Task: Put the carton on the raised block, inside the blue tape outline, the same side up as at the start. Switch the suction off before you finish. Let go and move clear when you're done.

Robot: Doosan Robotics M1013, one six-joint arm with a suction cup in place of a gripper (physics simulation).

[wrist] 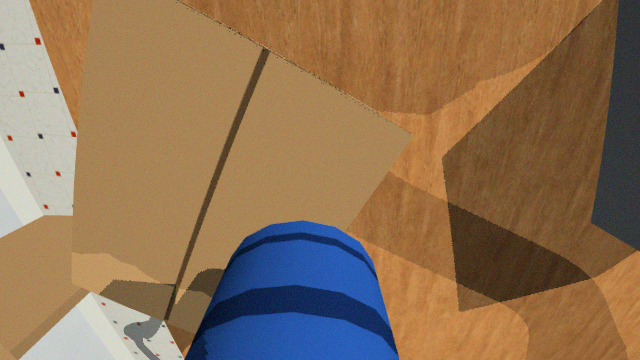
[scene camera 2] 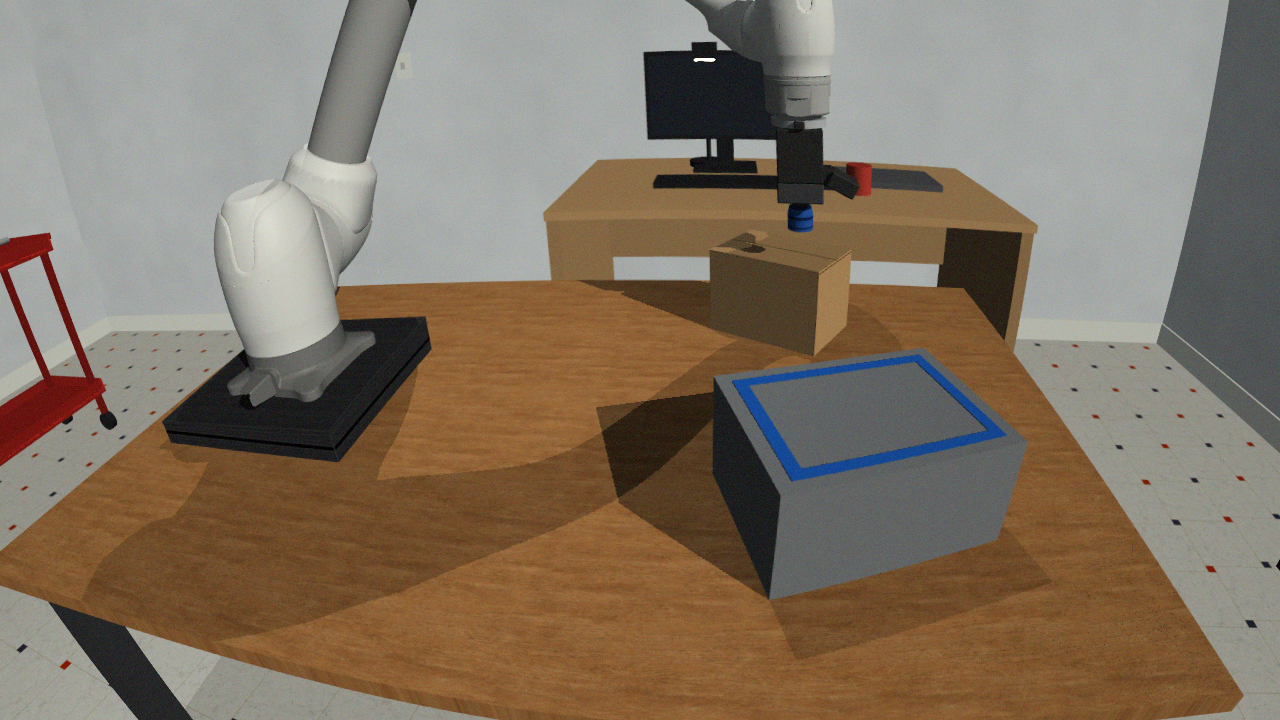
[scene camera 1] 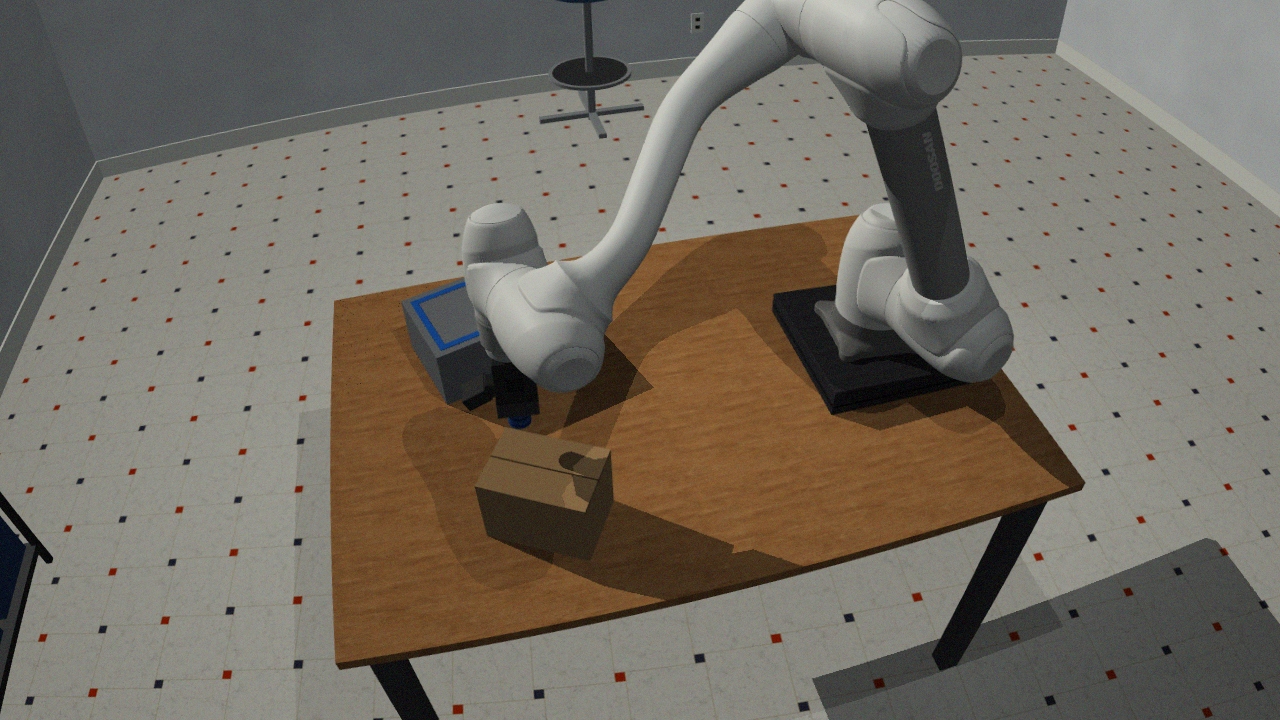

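Seen in the pictures: hand, its tool point: (wrist: 301, 280) (scene camera 2: 800, 228) (scene camera 1: 520, 420); arm's base, origin of its link: (scene camera 2: 302, 366) (scene camera 1: 868, 329).
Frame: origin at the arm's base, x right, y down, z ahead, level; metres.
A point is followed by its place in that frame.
Observation:
The brown carton (scene camera 1: 532, 519) {y -0.032, x -0.368, z 0.698 m} (scene camera 2: 765, 300) {y -0.021, x -0.247, z 0.648 m} (wrist: 150, 125) {y -0.082, x -0.321, z 0.722 m} stands on the table, its seamed face up, turned at an angle to the table edges. My gripper, a blue suction cup (scene camera 1: 519, 421) (scene camera 2: 800, 219) (wrist: 302, 280), is open and holds nothing. It points down a little above the carton's top, near the side facing the block, with a gap visible in the scene camera 2 view. The grey raised block (scene camera 1: 452, 376) {y -0.015, x 0.000, z 0.819 m} (scene camera 2: 895, 528) {y -0.007, x 0.227, z 0.790 m} (wrist: 625, 125) {y 0.030, x 0.037, z 0.727 m} carries the blue tape outline (scene camera 1: 462, 342) {y -0.073, x 0.026, z 0.791 m} (scene camera 2: 772, 429) {y -0.073, x 0.178, z 0.672 m} on top. The arm hides part of the outline in the scene camera 1 view.
The arm's black base plate (scene camera 1: 827, 385) {y 0.003, x -0.135, z 0.135 m} (scene camera 2: 331, 429) {y 0.003, x 0.141, z 0.157 m} sits on the wooden table (scene camera 1: 716, 447) {y 0.048, x -0.205, z 0.364 m} (scene camera 2: 501, 537) {y 0.048, x 0.227, z 0.416 m}. Behind the table stands a desk (scene camera 2: 581, 201) with a monitor (scene camera 2: 698, 107) and a red mug (scene camera 2: 862, 179). A red cart (scene camera 2: 53, 394) is at the left.

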